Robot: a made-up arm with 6 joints.
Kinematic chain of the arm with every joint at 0, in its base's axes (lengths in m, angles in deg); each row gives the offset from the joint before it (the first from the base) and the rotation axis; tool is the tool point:
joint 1: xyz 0 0 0.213 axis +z
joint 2: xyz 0 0.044 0 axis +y
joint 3: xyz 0 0 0.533 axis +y
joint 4: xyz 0 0 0.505 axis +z
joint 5: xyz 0 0 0 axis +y
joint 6: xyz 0 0 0.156 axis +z
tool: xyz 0 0 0
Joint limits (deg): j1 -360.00..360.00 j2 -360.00..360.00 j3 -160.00..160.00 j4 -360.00..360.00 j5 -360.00..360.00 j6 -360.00..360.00
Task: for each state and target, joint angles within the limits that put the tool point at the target. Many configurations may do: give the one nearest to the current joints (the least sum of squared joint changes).
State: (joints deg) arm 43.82 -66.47 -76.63 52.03 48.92 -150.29
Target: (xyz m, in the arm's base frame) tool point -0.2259 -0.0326 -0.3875
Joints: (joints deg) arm 41.96 -97.80 -119.97 55.90 39.87 -150.29
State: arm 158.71 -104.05 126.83 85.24 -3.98 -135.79
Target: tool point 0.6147 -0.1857 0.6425
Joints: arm 165.77 -113.54 100.28 84.65 -5.57 -135.79
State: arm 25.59 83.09 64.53 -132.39 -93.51 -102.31
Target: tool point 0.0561 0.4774 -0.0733
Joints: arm 64.55 68.92 103.62 -133.22 -103.54 -102.31
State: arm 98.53 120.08 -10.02 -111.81 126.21 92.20
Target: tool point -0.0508 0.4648 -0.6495
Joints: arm 107.39 152.45 5.09 -109.36 114.05 92.20
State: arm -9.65 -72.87 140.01 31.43 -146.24 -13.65
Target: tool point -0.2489 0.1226 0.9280
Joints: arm -25.68 -55.30 93.25 18.12 -121.55 -13.65
